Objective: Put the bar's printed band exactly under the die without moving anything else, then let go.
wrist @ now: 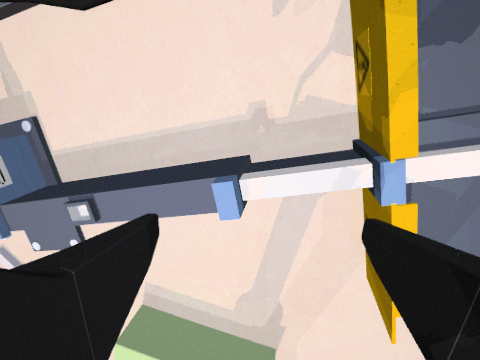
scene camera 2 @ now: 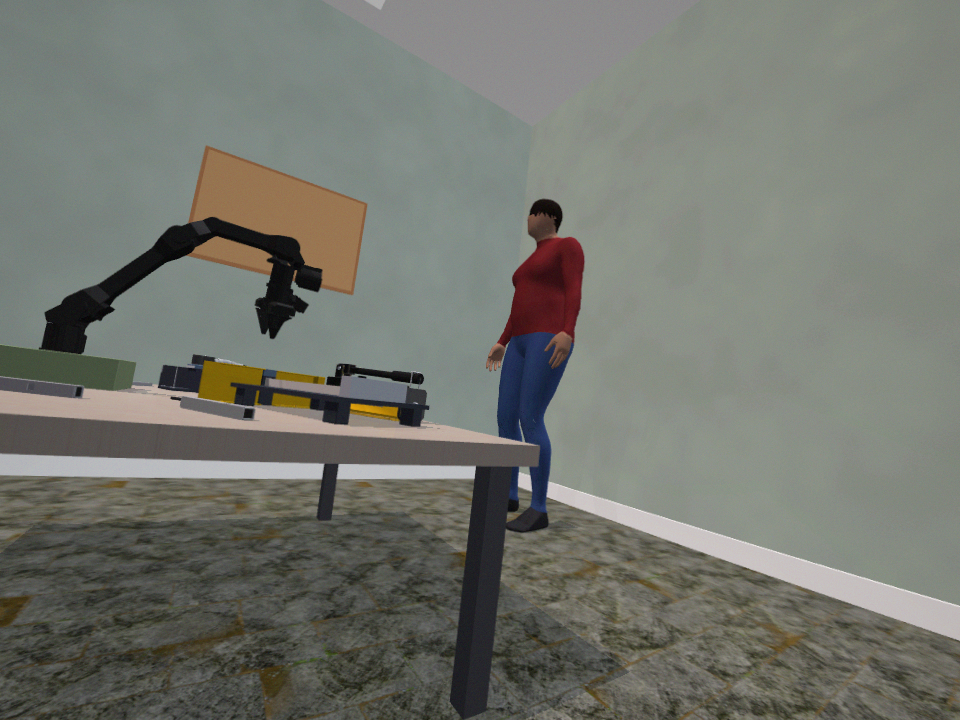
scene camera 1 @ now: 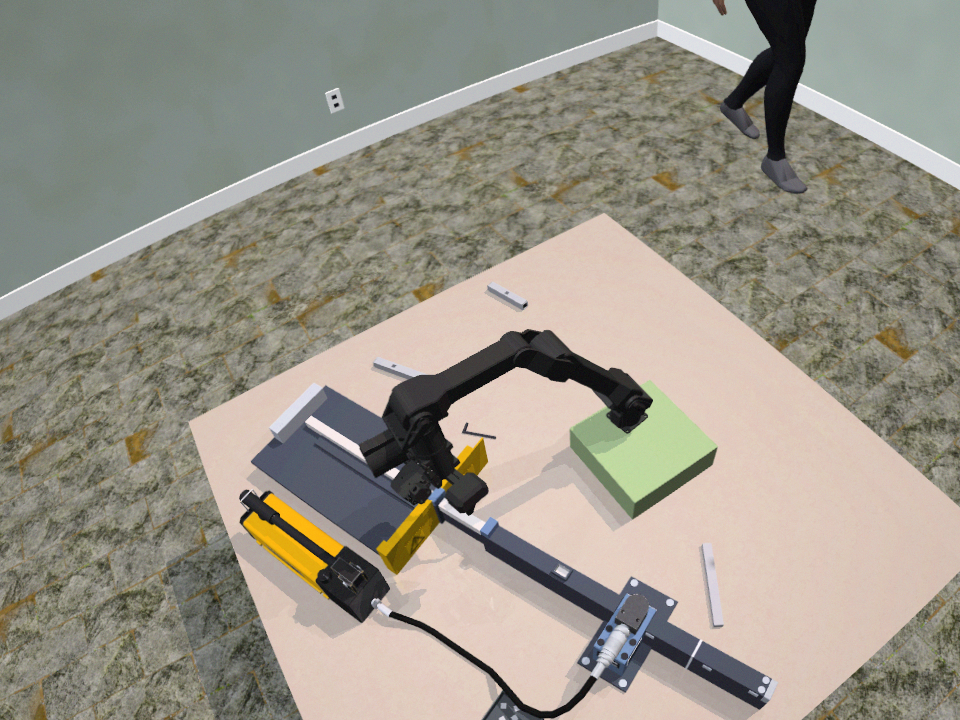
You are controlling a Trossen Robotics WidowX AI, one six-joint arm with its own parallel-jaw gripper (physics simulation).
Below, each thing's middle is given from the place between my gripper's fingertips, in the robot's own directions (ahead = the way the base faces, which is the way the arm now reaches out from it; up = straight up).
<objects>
Right now my hand is 27 cm short of the yellow and black tool (scene camera 1: pixel 344 577), 17 cm to the left of it and 12 cm above it.
</objects>
